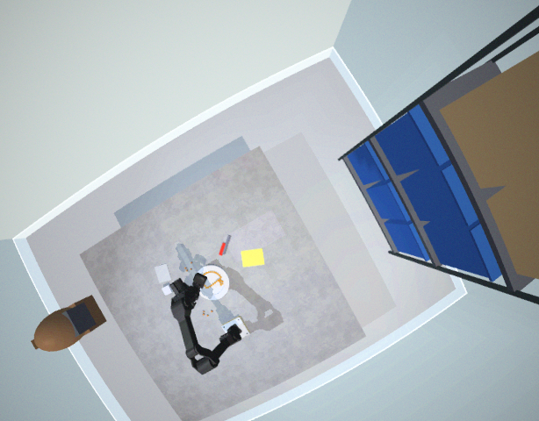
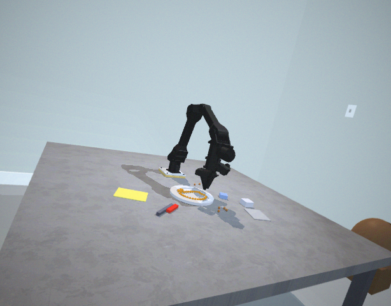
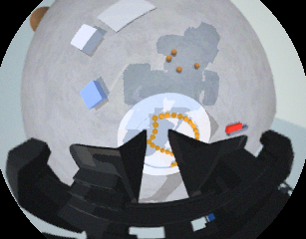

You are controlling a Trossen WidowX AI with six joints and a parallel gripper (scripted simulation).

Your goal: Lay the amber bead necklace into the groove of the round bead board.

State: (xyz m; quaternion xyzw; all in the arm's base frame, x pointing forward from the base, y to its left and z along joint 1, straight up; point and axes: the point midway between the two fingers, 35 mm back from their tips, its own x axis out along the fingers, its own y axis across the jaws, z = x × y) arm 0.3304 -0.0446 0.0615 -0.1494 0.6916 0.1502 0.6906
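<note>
Right now the round white bead board is 30 mm behind my gripper tip, 40 mm to the right of it and 40 mm below it. From my gripper tip the other things lie so: white block: 100 mm ahead, 190 mm to the left, 30 mm below; then blue block: 120 mm to the left, 40 mm below; then grey sheet: 190 mm ahead, 150 mm to the left, 40 mm below.
</note>
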